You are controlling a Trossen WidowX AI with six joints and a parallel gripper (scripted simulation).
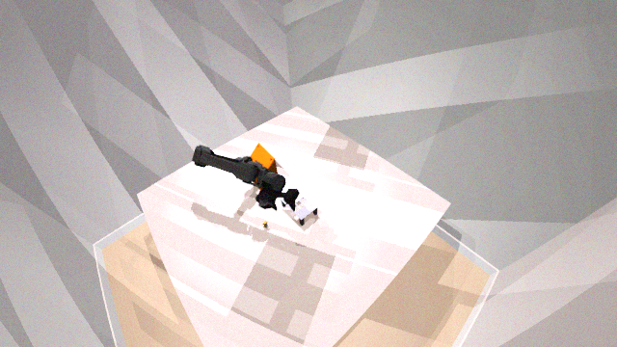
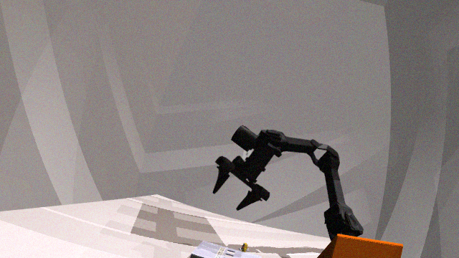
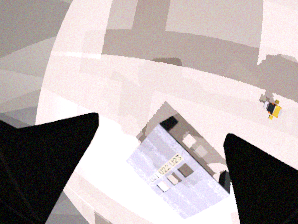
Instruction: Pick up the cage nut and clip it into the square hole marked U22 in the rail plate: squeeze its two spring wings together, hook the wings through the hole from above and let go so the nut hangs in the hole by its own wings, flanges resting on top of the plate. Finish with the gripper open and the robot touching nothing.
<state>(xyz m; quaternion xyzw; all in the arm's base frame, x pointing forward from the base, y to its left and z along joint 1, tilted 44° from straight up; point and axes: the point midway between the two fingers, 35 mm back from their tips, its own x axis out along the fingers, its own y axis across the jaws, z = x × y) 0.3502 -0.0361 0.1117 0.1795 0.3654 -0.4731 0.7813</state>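
The brass cage nut is 150 mm below my gripper tip, 100 mm behind it and 70 mm to the right of it.
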